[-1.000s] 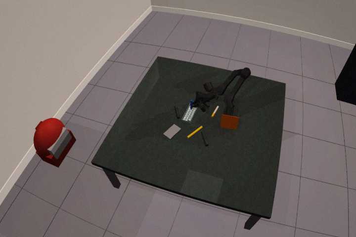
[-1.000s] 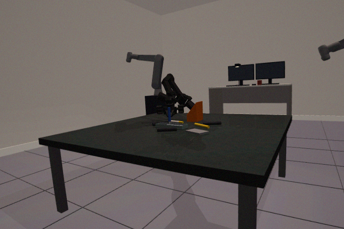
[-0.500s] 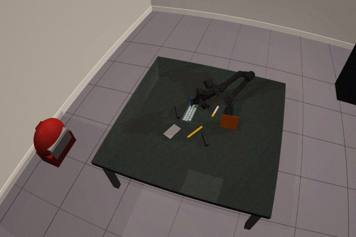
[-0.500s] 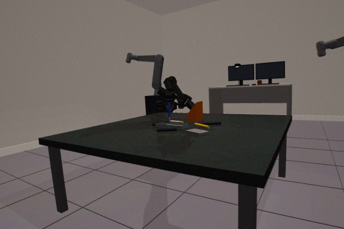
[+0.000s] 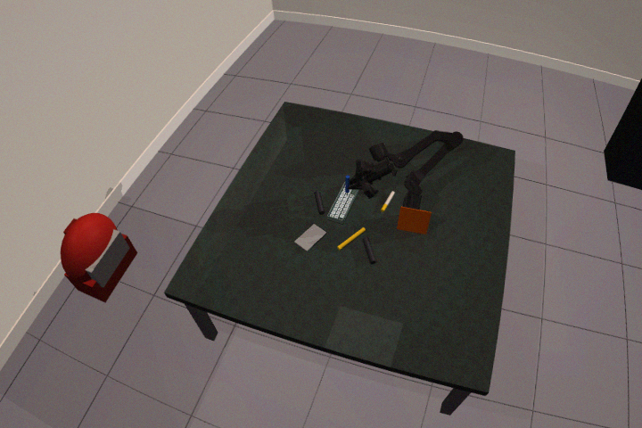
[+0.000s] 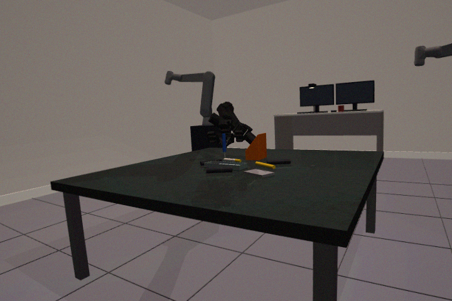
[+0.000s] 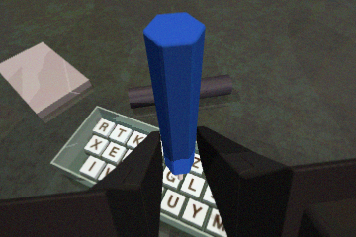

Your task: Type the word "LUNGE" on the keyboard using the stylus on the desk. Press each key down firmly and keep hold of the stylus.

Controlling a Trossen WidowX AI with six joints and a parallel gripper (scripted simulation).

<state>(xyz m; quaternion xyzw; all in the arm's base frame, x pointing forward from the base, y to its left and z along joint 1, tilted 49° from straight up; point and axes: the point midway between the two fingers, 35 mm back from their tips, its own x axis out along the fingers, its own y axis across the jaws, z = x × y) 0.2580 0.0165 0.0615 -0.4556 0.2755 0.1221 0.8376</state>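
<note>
My gripper tip is now 10 cm above the L key, 1 cm to the left of it and 1 cm short of it. Also, from my gripper tip: blue stylus 2 cm below; white marker 17 cm behind, 10 cm below, 5 cm to the right; yellow marker 18 cm to the left, 10 cm below, 8 cm behind.
</note>
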